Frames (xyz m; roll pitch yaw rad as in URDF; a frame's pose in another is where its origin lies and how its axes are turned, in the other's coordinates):
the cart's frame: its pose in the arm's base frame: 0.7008 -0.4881 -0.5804 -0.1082 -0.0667 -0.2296
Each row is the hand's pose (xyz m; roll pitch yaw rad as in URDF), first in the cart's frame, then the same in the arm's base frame.
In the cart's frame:
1: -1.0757 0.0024 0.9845 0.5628 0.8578 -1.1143
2: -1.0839 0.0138 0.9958 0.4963 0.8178 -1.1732
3: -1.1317 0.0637 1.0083 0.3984 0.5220 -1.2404
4: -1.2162 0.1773 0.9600 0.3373 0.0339 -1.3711
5: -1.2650 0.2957 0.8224 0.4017 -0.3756 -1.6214
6: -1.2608 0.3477 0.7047 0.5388 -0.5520 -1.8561
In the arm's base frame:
1: -0.3831 -0.1231 0.3242 0.5794 0.7313 -1.3357
2: -0.3889 -0.1089 0.3336 0.5219 0.6921 -1.3888
3: -0.4242 -0.0483 0.3375 0.4289 0.3979 -1.4601
4: -0.4778 0.0749 0.2717 0.3814 -0.0852 -1.6054
5: -0.4921 0.1838 0.1192 0.4829 -0.4789 -1.8883
6: -0.4712 0.2190 -0.0029 0.6561 -0.6338 -2.1550

